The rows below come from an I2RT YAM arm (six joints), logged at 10 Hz.
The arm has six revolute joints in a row. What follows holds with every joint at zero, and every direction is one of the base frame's.
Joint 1 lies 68 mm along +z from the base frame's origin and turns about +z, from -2.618 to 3.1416 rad.
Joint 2 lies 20 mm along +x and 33.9 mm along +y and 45.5 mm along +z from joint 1 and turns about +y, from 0 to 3.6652 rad.
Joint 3 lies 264 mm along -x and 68.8 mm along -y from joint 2 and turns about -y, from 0 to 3.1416 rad.
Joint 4 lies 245 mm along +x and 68.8 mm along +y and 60 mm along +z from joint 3 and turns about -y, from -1.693 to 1.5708 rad.
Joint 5 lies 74 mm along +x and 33.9 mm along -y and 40.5 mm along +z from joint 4 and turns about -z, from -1.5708 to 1.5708 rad.
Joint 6 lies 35.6 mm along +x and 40.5 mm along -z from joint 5 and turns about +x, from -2.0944 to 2.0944 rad.
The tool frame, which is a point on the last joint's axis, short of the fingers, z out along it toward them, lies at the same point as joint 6; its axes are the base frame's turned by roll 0, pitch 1.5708 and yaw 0 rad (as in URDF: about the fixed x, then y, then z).
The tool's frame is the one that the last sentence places.
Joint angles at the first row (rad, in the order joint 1, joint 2, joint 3, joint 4, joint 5, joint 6):
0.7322, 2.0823, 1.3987, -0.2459, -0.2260, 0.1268
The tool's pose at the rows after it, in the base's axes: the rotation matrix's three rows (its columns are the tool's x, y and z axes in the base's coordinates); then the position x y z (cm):
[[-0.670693, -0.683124, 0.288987], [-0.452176, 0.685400, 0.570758], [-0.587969, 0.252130, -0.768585]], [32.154, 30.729, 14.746]
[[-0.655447, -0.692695, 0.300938], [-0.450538, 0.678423, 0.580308], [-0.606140, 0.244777, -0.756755]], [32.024, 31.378, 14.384]
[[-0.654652, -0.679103, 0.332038], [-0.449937, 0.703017, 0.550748], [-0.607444, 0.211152, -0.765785]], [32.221, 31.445, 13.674]
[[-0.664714, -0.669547, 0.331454], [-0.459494, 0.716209, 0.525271], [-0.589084, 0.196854, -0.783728]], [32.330, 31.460, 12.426]
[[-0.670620, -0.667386, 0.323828], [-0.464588, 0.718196, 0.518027], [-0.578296, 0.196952, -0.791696]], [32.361, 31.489, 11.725]
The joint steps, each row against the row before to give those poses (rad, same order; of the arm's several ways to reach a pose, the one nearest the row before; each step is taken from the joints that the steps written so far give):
0.0126, 0.0065, 0.0000, 0.0275, 0.0004, -0.0011
0.0134, 0.0141, 0.0000, 0.0362, 0.0095, 0.0011
0.0015, 0.0183, 0.0000, 0.0145, 0.0446, 0.0000
0.0000, 0.0294, 0.0000, 0.0039, 0.0183, -0.0003
0.0000, 0.0168, 0.0000, 0.0034, 0.0000, 0.0003

